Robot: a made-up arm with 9 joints. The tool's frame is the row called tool.
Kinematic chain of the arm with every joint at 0, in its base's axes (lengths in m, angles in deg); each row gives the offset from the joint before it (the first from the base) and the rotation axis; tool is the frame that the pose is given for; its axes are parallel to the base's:
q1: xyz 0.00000 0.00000 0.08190 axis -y
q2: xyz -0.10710 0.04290 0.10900 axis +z
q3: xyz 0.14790 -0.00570 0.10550 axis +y
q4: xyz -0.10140 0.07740 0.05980 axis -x
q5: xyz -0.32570 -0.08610 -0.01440 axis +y
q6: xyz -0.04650 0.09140 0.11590 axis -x
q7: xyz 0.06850 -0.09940 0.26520 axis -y
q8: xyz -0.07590 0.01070 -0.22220 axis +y
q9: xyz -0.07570 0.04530 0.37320 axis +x
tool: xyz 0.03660 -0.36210 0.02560
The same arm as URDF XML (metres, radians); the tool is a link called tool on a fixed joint. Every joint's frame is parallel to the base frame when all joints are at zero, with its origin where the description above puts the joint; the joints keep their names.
<robot name="arm">
<joint name="q1" type="continuous"><parent link="base"/><child link="link1"/><origin xyz="0 0 0.0819"/><axis xyz="0 -1 0"/></joint>
<joint name="q2" type="continuous"><parent link="link1"/><child link="link2"/><origin xyz="-0.1071 0.0429 0.109"/><axis xyz="0 0 1"/></joint>
<joint name="q3" type="continuous"><parent link="link2"/><child link="link3"/><origin xyz="0.1479 -0.0057 0.1055"/><axis xyz="0 1 0"/></joint>
<joint name="q4" type="continuous"><parent link="link3"/><child link="link4"/><origin xyz="-0.1014 0.0774 0.0598"/><axis xyz="-1 0 0"/></joint>
<joint name="q5" type="continuous"><parent link="link4"/><child link="link5"/><origin xyz="-0.3257 -0.0861 -0.0144"/><axis xyz="0 1 0"/></joint>
<joint name="q6" type="continuous"><parent link="link5"/><child link="link6"/><origin xyz="-0.0465 0.0914 0.1159"/><axis xyz="-1 0 0"/></joint>
<joint name="q7" type="continuous"><parent link="link6"/><child link="link7"/><origin xyz="0.0685 -0.0994 0.2652"/><axis xyz="0 -1 0"/></joint>
<joint name="q8" type="continuous"><parent link="link7"/><child link="link8"/><origin xyz="-0.0759 0.0107 -0.2222"/><axis xyz="0 1 0"/></joint>
<joint name="q9" type="continuous"><parent link="link8"/><child link="link9"/><origin xyz="-0.0757 0.0453 0.3732"/><axis xyz="1 0 0"/></joint>
<joint name="tool_joint" type="fixed"><parent link="link9"/><child link="tool"/><origin xyz="0.0366 -0.3621 0.0256"/></joint>
<link name="base"/>
<link name="link1"/>
<link name="link2"/>
<link name="link3"/>
<link name="link4"/>
<link name="link5"/>
<link name="link6"/>
<link name="link7"/>
<link name="link8"/>
<link name="link9"/>
<link name="tool"/>
</robot>

